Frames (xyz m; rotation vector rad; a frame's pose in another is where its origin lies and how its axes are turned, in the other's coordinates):
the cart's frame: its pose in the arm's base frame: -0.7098 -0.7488 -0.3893 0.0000 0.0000 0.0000
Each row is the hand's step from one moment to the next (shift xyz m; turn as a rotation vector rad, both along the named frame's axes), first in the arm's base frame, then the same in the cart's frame.
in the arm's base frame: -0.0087 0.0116 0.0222 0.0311 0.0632 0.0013
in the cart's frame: -0.0087 0.0116 0.0222 0.0311 0.0632 0.0013
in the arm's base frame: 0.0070 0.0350 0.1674 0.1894 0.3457 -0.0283
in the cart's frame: 0.0070 0.0350 0.1674 0.1894 0.3457 -0.0283
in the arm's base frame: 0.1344 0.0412 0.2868 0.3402 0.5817 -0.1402
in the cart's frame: 0.1344 0.0412 0.2868 0.3402 0.5817 -0.1402
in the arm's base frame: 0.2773 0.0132 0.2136 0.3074 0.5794 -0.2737
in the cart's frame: 0.2773 0.0132 0.2136 0.3074 0.5794 -0.2737
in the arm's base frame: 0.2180 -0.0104 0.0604 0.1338 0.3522 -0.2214
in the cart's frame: 0.2180 -0.0104 0.0604 0.1338 0.3522 -0.2214
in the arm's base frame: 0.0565 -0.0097 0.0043 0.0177 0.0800 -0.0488
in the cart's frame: 0.0565 -0.0097 0.0043 0.0177 0.0800 -0.0488
